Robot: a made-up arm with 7 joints.
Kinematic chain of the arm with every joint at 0, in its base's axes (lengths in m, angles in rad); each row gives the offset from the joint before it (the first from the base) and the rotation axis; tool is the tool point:
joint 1: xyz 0 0.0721 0 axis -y
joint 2: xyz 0 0.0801 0 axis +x
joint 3: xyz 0 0 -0.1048 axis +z
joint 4: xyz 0 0 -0.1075 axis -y
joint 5: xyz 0 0 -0.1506 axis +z
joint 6: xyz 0 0 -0.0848 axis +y
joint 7: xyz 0 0 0 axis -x
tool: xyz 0 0 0
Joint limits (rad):
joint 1: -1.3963..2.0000
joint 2: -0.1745..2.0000
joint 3: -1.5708..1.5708
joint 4: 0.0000..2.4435
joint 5: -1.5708..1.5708
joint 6: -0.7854..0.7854
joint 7: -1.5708..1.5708
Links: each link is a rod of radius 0.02 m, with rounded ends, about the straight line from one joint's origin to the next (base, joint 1, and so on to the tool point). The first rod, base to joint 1, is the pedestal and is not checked.
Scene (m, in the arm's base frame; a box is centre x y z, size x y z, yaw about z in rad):
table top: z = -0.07
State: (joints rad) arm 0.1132 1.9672 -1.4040 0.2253 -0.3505 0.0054 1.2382
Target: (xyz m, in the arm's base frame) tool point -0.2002 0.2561 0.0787
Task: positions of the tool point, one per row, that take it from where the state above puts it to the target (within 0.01 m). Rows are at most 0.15 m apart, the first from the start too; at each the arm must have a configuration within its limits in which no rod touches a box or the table.
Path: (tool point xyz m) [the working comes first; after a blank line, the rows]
Joints at the target: 2.0000 1.6126 0.7519 2.0201 -0.3505 0.0054 1.2382
Straight joint move there: clear.

1: 0.0204 0.5824 0.0705
2: 0.0720 0.5637 0.0639
3: 0.1085 0.5256 0.1073
4: 0.0971 0.4737 0.1760
5: 0.0310 0.4149 0.2295
6: -0.0671 0.3561 0.2331
7: -0.1566 0.3022 0.1765
8: -0.2002 0.2561 0.0787

